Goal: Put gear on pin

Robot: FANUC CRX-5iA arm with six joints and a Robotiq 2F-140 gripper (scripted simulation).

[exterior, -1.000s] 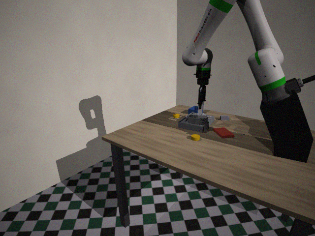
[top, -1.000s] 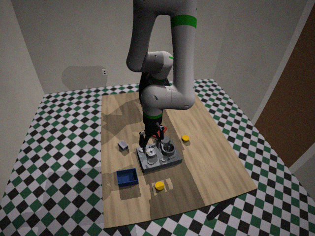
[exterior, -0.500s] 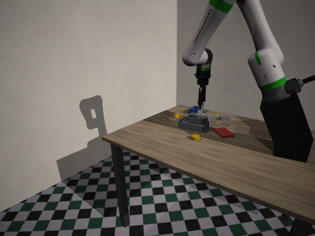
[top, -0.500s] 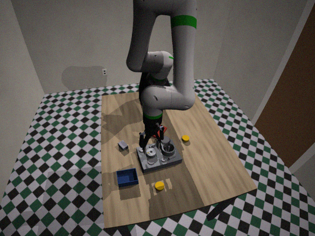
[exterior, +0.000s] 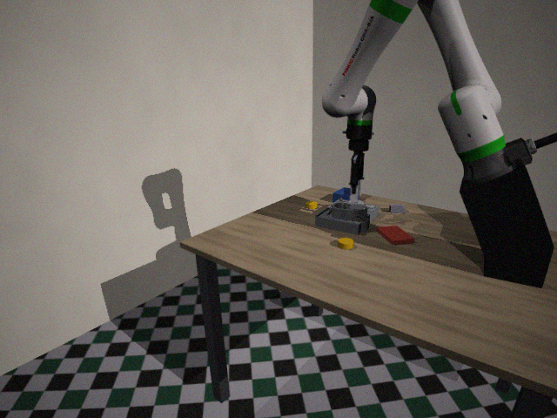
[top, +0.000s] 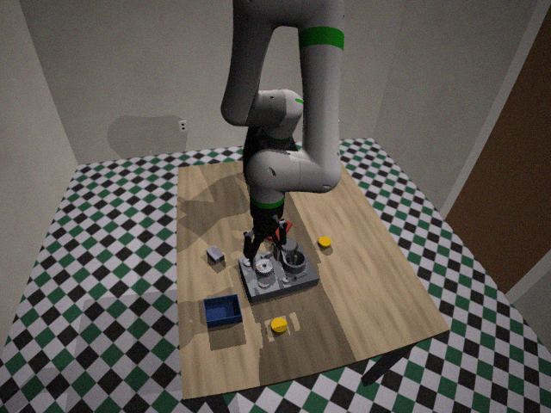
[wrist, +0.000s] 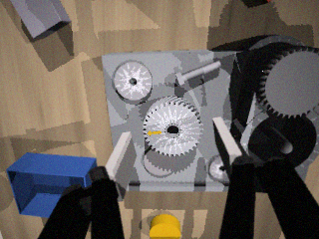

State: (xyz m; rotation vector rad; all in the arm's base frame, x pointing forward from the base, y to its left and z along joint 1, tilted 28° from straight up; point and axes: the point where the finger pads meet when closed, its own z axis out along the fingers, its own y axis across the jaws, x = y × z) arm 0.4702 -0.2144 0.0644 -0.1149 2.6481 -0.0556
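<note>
Right now the gear is 50 mm below my hand. From my hand the other things lie so: small grey block (140 mm to the right, 140 mm behind, 90 mm below); then blue bin (180 mm to the right, 90 mm below, 90 mm ahead); then grey bolt (60 mm below, 50 mm behind, 20 mm to the left).
</note>
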